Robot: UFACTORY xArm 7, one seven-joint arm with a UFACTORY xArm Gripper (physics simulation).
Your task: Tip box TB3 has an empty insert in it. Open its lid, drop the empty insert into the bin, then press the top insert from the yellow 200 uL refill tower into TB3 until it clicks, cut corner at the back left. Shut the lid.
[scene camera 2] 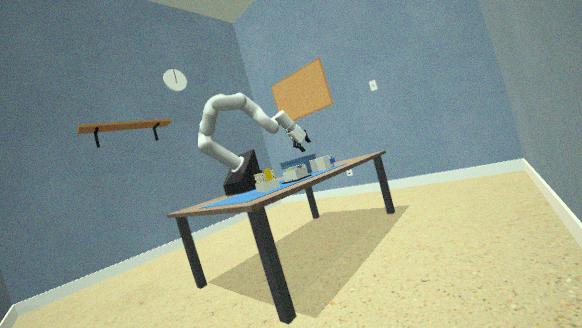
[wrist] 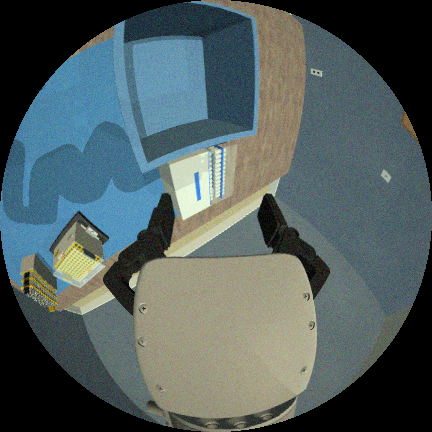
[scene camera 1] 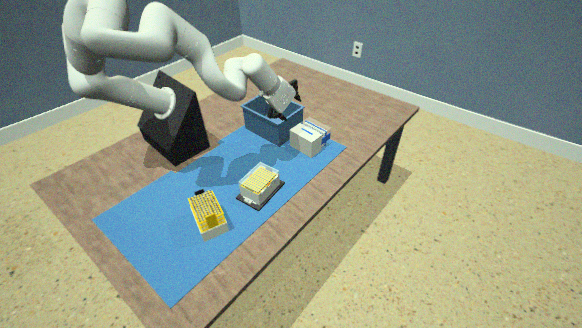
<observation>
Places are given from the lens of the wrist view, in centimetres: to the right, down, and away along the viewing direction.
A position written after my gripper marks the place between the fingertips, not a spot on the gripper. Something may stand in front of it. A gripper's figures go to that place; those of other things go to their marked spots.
my gripper [wrist: 217, 203]: 0, -1, 13
empty tip insert [wrist: 199, 179]: -3, -6, 22
</observation>
